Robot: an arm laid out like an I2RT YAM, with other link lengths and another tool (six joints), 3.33 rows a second.
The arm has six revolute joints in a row. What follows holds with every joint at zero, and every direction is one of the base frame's. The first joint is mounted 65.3 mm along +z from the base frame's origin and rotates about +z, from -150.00 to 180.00 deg. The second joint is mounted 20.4 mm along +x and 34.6 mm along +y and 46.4 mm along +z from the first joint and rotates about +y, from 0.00 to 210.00 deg. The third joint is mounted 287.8 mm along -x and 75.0 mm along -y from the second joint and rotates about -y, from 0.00 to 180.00 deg. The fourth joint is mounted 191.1 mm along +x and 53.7 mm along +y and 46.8 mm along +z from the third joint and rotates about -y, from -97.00 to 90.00 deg. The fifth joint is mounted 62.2 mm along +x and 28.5 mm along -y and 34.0 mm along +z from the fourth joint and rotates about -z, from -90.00 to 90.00 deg. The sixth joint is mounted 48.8 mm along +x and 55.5 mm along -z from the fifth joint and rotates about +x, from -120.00 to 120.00 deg. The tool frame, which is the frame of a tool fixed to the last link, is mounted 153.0 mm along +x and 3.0 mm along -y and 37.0 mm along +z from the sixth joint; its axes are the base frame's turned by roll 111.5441, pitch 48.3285 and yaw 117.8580 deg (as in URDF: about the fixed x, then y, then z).
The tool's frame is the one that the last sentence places.
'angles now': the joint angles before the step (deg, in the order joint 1, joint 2, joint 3, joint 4, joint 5, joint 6). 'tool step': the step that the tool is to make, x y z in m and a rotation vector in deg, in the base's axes. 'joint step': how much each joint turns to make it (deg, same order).
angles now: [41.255 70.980 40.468 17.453 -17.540 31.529]
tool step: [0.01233 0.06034 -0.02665 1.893 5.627 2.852]
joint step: [6.577 13.552 2.884 9.751 2.381 6.272]
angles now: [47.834 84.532 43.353 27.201 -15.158 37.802]
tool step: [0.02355 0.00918 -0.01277 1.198 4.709 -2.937]
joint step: [-0.657 5.376 3.103 1.203 1.136 4.873]
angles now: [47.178 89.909 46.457 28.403 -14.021 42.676]
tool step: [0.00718 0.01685 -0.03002 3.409 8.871 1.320]
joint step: [-0.743 6.601 0.087 5.225 -4.372 8.240]
